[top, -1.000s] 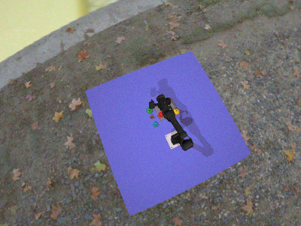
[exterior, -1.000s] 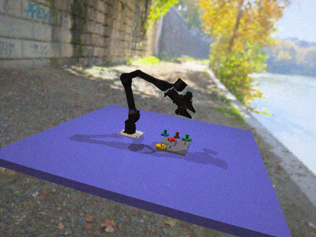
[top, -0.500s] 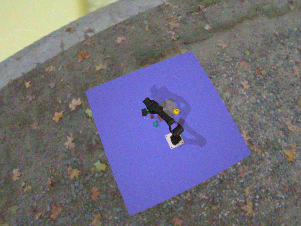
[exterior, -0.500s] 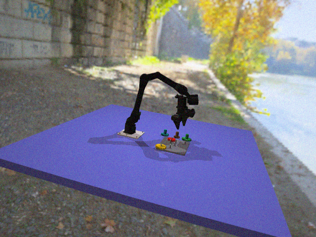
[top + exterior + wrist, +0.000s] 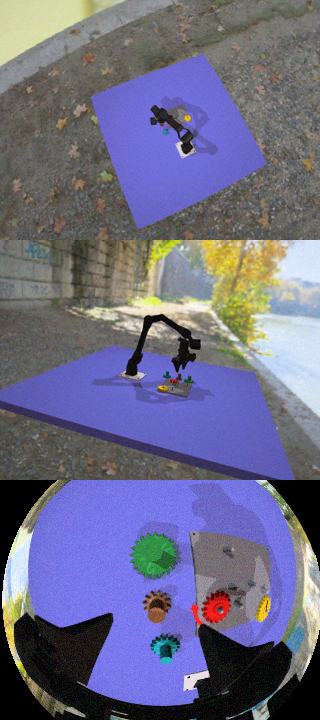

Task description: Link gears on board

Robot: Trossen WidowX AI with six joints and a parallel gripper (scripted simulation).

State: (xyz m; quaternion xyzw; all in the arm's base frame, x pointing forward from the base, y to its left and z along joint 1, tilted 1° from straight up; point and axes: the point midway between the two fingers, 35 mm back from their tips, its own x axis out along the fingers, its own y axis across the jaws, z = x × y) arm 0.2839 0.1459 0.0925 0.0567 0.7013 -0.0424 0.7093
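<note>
Right now my gripper tip is 40 mm above the brown gear. From my gripper tip the other things lie so: teal gear (80 mm behind, 10 mm to the right, 40 mm below); then green gear (70 mm ahead, 40 mm below); then red gear (90 mm to the right, 40 mm below).
</note>
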